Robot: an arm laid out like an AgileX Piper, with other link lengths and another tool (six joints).
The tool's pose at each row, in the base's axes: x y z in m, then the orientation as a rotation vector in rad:
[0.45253, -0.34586, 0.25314, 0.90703, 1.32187, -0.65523]
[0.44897, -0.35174, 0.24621, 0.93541, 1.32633, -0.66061]
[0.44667, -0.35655, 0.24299, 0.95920, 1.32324, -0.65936]
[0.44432, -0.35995, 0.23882, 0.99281, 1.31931, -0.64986]
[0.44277, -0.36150, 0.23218, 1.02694, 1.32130, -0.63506]
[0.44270, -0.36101, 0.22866, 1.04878, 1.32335, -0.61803]
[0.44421, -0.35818, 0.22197, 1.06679, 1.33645, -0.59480]
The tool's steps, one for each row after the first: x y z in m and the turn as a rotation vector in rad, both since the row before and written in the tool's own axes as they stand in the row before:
[0.00572, -0.00727, 0.00311, 0.02236, 0.01456, 0.00651]
[0.00229, -0.00494, 0.00302, 0.01583, 0.00809, 0.01226]
[0.00330, -0.00447, 0.00189, 0.01779, 0.01381, 0.02173]
[0.00598, -0.00351, 0.00088, 0.01475, 0.02031, 0.02200]
[0.00348, -0.00069, -0.00024, 0.00500, 0.01577, 0.01810]
[0.00727, 0.00081, -0.00123, -0.00163, 0.02470, 0.01442]

